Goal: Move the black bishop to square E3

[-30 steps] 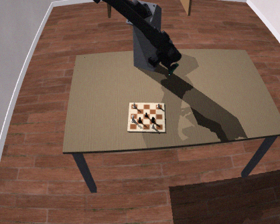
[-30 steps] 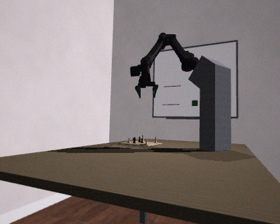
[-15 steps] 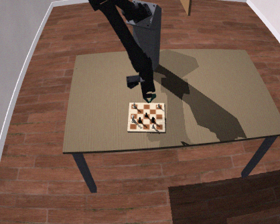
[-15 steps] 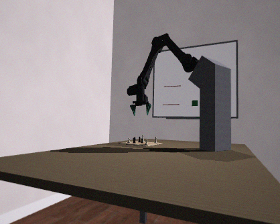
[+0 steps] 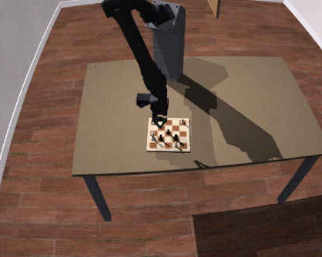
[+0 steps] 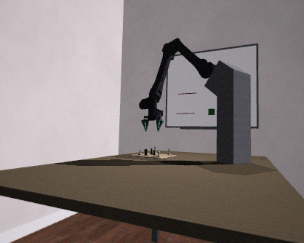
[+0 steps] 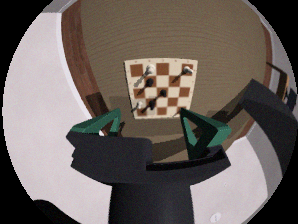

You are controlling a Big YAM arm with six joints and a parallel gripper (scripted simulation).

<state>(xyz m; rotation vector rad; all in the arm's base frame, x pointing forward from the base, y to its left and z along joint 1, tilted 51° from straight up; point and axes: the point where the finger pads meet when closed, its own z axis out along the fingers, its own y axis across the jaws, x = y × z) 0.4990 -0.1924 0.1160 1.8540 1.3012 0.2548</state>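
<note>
The black bishop is 14 cm below my hand. From my hand the other things lie so: chessboard (1 cm behind, 5 cm to the left, 17 cm below).
</note>
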